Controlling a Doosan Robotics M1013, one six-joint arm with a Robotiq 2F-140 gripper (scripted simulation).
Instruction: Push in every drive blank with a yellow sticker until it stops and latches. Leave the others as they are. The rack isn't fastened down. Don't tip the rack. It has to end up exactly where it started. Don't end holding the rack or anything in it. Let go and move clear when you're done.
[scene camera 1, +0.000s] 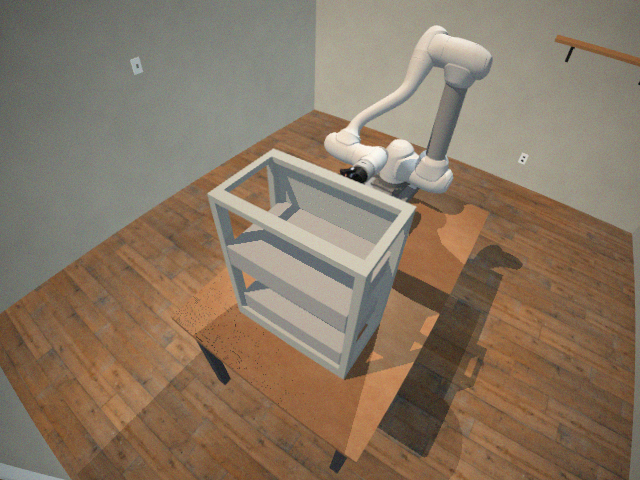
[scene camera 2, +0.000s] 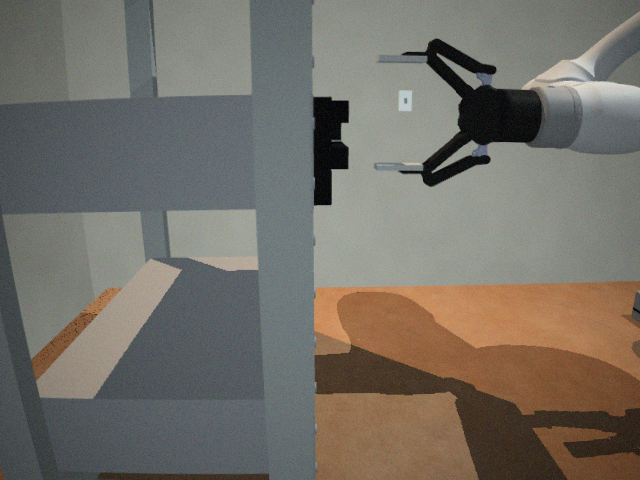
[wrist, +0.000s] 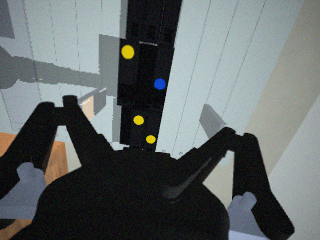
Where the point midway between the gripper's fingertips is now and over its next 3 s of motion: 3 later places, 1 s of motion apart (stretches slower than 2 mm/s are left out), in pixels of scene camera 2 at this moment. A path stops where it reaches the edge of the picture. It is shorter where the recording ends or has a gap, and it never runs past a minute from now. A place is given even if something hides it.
My gripper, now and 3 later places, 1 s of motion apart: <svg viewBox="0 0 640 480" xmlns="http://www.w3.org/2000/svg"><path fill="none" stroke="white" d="M376 113L368 128L354 112L367 136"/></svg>
